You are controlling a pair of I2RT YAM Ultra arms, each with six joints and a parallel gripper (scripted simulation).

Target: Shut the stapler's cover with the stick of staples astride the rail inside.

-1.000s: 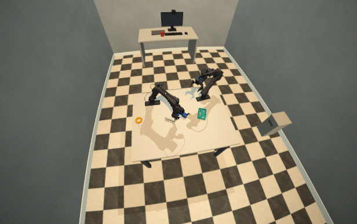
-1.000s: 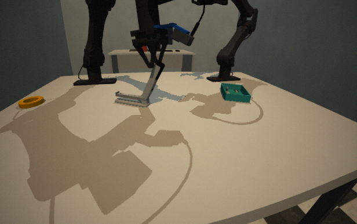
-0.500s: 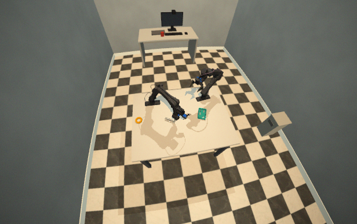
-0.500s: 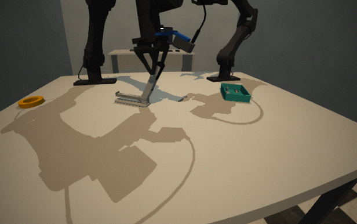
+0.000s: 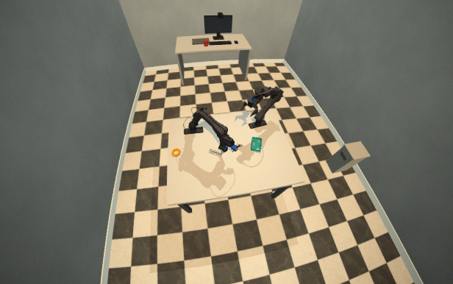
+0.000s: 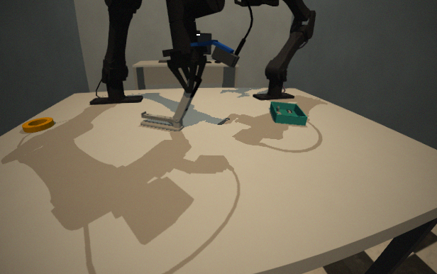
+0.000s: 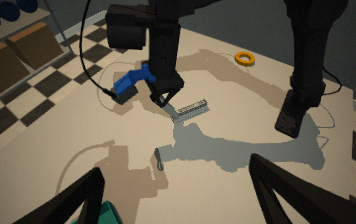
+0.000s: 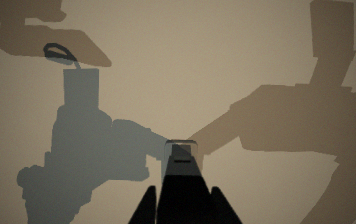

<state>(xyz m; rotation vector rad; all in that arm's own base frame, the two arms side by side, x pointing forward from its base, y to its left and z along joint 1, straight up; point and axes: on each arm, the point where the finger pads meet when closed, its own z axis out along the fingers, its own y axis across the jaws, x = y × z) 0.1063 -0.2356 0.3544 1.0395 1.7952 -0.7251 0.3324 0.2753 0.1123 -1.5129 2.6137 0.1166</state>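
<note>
The stapler is 60 mm below my right hand, 50 mm to the right of it and 30 mm behind it. From my right hand the other things lie so: teal tray: 320 mm to the left, 100 mm below, 80 mm behind; then orange ring: 450 mm to the right, 100 mm below, 90 mm behind.
</note>
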